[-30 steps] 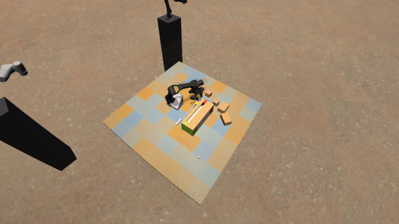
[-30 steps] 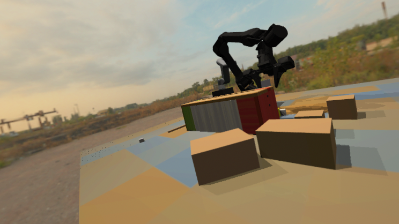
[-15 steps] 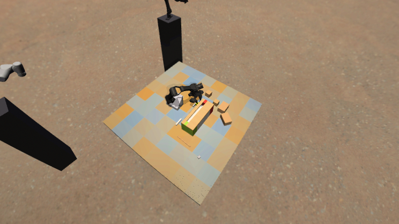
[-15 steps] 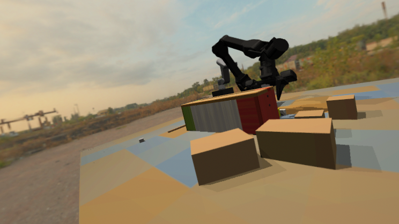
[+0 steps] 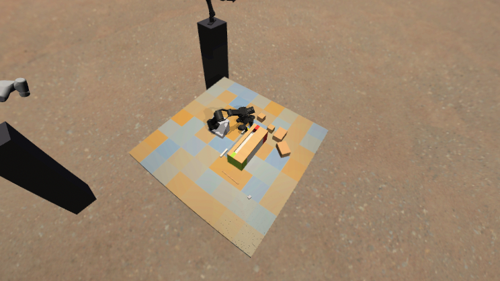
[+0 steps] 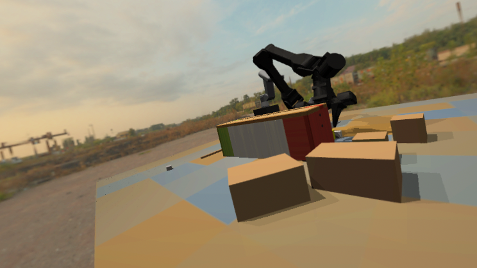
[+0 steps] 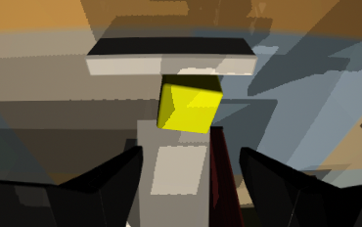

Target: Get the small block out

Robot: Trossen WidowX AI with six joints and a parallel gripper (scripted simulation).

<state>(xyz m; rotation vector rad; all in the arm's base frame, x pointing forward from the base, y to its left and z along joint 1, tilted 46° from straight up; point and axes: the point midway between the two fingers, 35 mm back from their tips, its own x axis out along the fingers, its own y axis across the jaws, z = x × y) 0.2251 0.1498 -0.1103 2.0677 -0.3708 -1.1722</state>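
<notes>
Right now my gripper tip is 30 mm above the small yellow block and 20 mm past it. Round my gripper tip: long box (150 mm to the right, 80 mm ahead, 20 mm above).
</notes>
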